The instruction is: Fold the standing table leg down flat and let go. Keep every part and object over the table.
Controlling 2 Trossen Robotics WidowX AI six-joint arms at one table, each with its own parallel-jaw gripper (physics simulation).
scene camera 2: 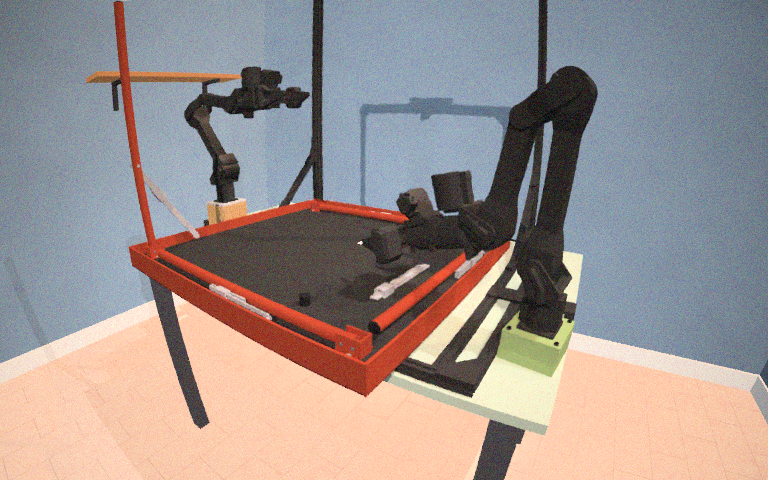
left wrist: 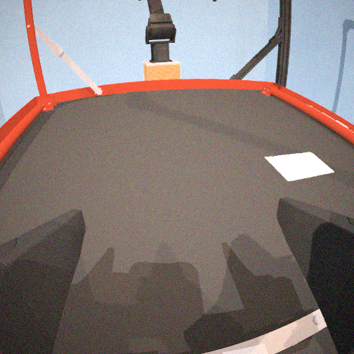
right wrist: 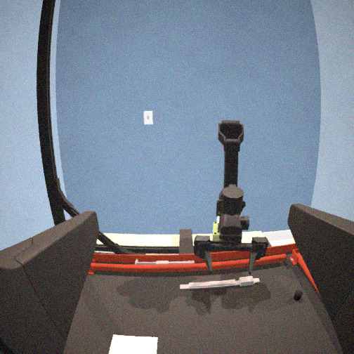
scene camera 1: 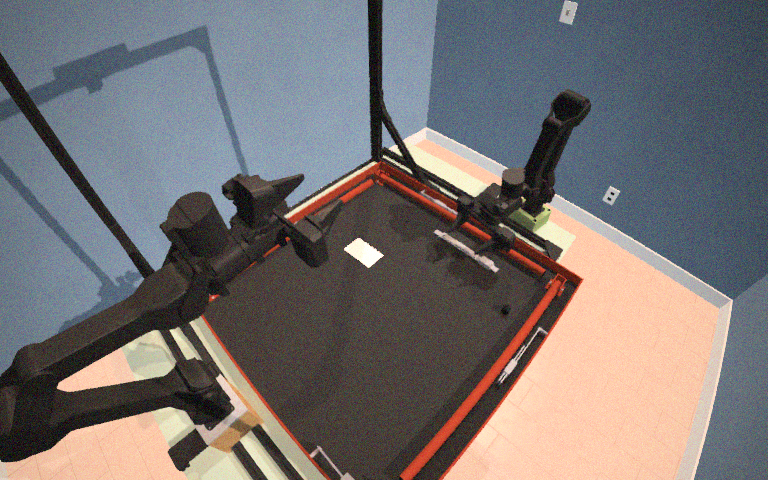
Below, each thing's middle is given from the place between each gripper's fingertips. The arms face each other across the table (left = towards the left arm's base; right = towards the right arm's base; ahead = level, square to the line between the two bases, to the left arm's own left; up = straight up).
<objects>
My left gripper is now 190 mm past the white rectangle (left wrist: 300, 165), 170 mm to the left of it and 100 mm above it.
I see my right gripper 40 cm above the white rectangle, 16 cm to the right of it and 14 cm past it.
</objects>
